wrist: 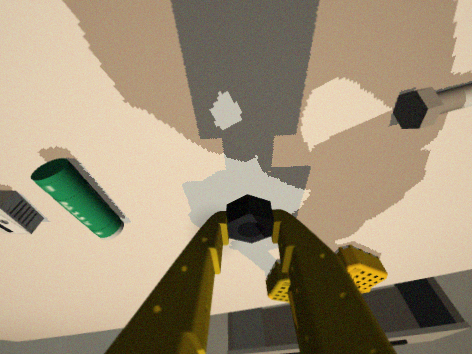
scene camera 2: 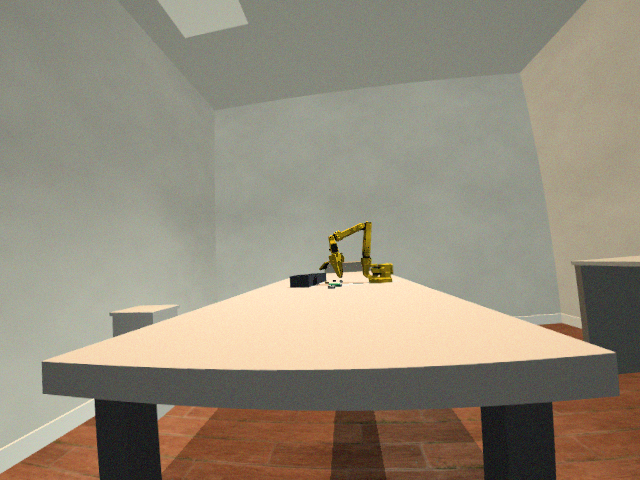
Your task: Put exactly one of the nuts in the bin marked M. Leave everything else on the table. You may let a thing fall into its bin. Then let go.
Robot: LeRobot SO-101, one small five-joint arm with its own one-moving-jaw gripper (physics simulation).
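Frame: origin at the arm's base, x ahead, y left, z up, level; millimetres.
Seen in the pictures: hand, its tool point: [wrist: 228, 223] [scene camera 2: 339, 276]; arm's base, origin of its link: [scene camera 2: 375, 282].
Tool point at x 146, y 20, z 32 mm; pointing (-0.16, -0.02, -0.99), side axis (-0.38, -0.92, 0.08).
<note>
Offsets run from my tool point to a thing's middle.
A black hexagonal nut @[dx -3, dy -7, dz -1 mm] [wrist: 249, 218] is between the jaw tips in the wrist view, with a jaw pressing on each of two opposite sides. My gripper [wrist: 250, 225] [scene camera 2: 339, 274] is shut on this nut, low over the table in the scene view. The dark bins @[dx +140, dy -96, dz -8 mm] [scene camera 2: 299, 281] [wrist: 245, 331] stand to the left of the gripper in the scene view; part of them shows at the bottom of the wrist view. No letter M is readable in either view. The nut is too small to make out in the scene view.
A green battery @[dx +15, dy +73, dz -24 mm] [wrist: 77, 197] and a grey-and-white block @[dx +29, dy +119, dz -26 mm] [wrist: 21, 214] lie at left in the wrist view. A bolt @[dx -4, dy -91, dz -26 mm] [wrist: 411, 109] lies at upper right. Two yellow dotted pieces [wrist: 364, 270] [wrist: 279, 287] are near the bins, one partly behind the right jaw.
</note>
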